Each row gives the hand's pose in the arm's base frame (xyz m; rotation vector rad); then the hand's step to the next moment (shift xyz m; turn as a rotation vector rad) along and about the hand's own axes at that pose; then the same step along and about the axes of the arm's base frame.
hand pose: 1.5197 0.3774 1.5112 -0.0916 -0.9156 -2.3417
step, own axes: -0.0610 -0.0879 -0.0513 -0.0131 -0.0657 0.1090
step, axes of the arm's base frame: 0.0071 0.0494 -0.1076 -0.0433 0.1135 0.0401
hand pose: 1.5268 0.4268 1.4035 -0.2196 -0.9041 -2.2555
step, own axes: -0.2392 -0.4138 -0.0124 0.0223 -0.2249 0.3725
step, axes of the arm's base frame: -0.0909 0.3363 -0.3275 -0.1986 0.3520 0.1628
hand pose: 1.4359 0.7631 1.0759 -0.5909 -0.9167 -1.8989
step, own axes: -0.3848 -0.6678 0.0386 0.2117 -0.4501 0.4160
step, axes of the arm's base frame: -0.4107 0.4363 -0.4863 -0.4847 0.3549 0.2441
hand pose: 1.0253 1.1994 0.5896 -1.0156 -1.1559 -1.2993
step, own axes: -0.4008 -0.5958 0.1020 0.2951 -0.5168 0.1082
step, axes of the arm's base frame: -0.5729 0.1433 -0.4210 -0.5400 0.0349 0.2702
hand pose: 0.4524 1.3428 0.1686 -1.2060 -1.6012 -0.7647
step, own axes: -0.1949 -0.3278 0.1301 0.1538 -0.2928 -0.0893
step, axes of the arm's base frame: -0.3407 -0.0567 -0.2075 -0.2575 -0.1178 0.1929
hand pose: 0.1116 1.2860 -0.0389 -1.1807 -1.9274 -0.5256
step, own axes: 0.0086 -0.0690 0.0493 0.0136 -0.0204 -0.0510
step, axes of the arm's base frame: -0.0830 0.0056 -0.0186 -0.0001 -0.0375 0.0424
